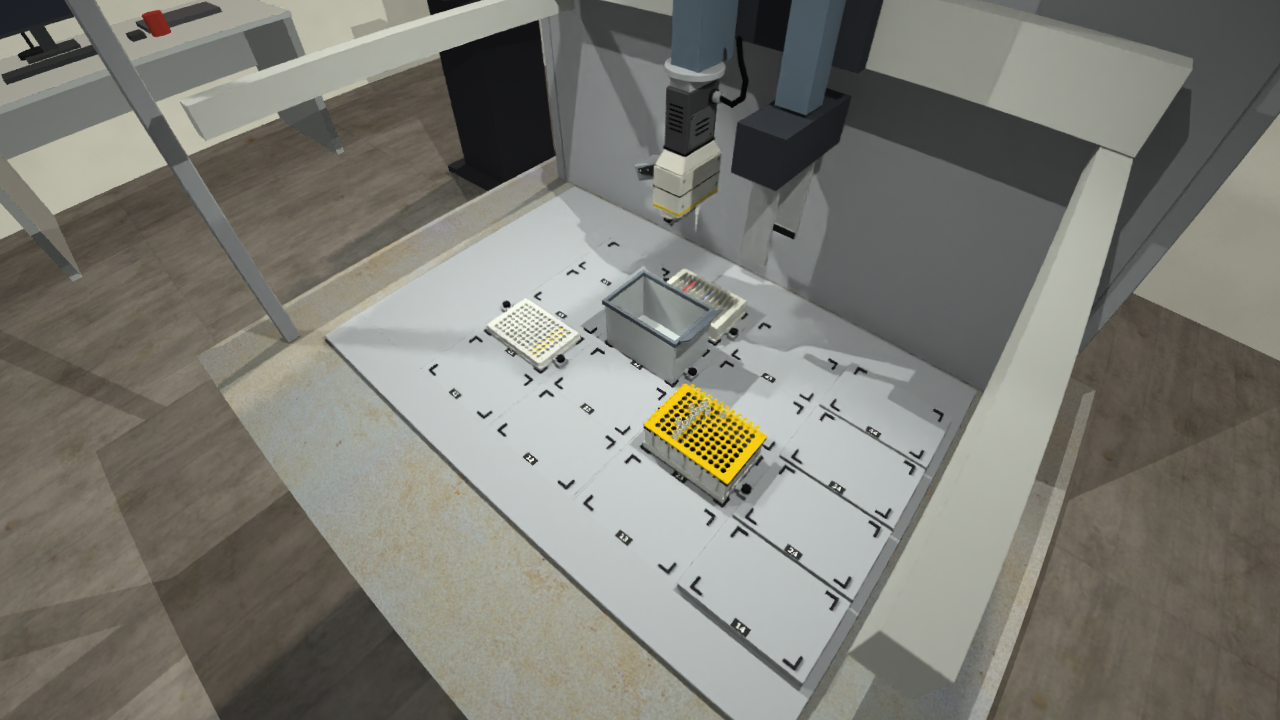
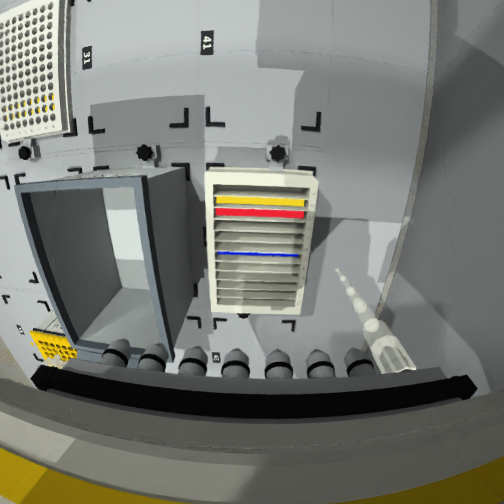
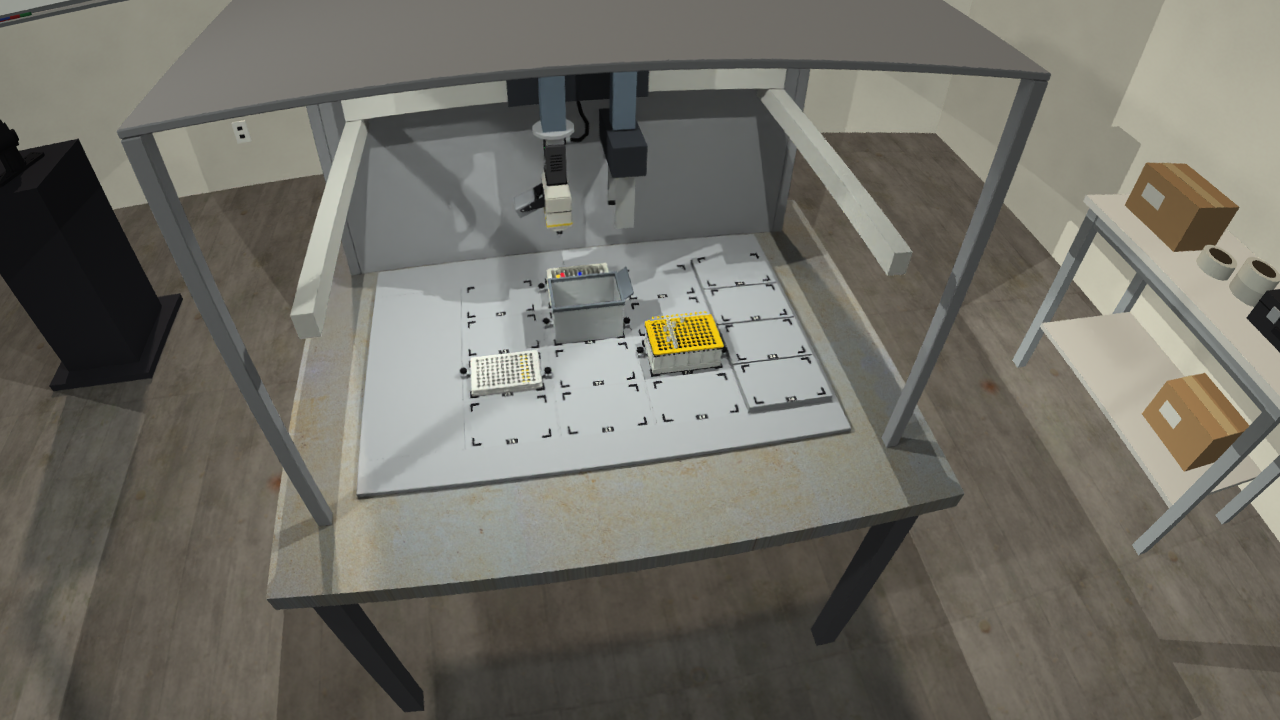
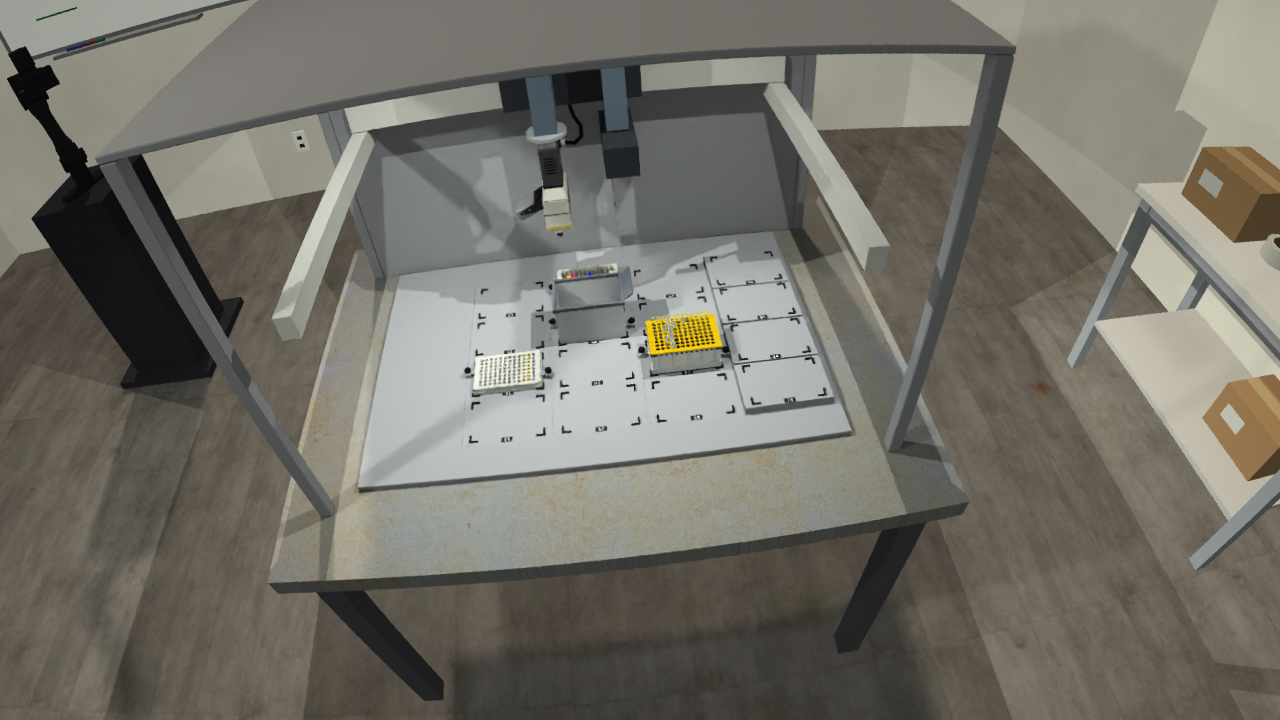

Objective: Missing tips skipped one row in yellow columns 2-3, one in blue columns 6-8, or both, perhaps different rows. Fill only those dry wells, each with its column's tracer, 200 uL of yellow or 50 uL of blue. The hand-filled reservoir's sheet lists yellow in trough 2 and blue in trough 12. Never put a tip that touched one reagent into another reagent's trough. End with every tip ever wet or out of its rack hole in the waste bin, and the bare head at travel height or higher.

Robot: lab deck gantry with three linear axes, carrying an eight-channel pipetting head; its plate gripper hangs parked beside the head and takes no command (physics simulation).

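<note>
The pipetting head hangs high near the back wall. One clear tip is on its end channel; the other seven are bare. Any liquid in the tip is unclear. The reservoir shows yellow in the second trough, red in the third, and blue near the middle. The far-end trough shows no colour. The white plate shows yellow wells; single wells are unclear. The yellow rack holds several tips. The parked plate gripper looks open and empty.
The grey waste bin stands right beside the reservoir, its walls higher than it. Black locating knobs stand on the deck. The dark gripper housing hangs right of the head.
</note>
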